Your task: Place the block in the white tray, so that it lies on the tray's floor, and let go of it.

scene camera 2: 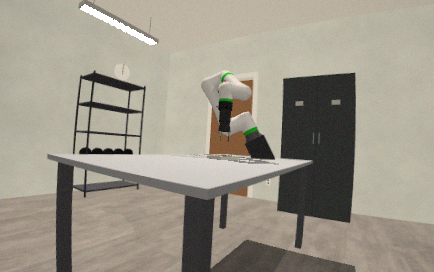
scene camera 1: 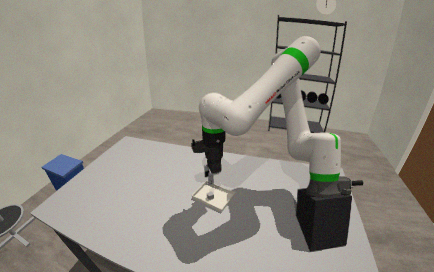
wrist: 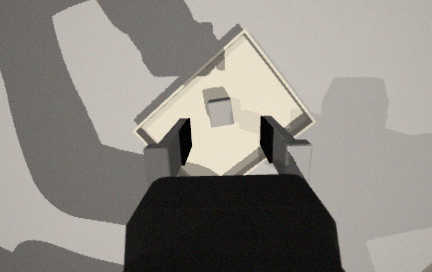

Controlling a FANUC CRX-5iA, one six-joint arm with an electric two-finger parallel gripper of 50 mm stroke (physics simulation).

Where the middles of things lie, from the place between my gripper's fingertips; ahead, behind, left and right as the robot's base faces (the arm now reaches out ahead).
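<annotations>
My gripper: 1 cm left of the white tray [scene camera 1: 222, 196], 2 cm past, 10 cm above.
</annotations>
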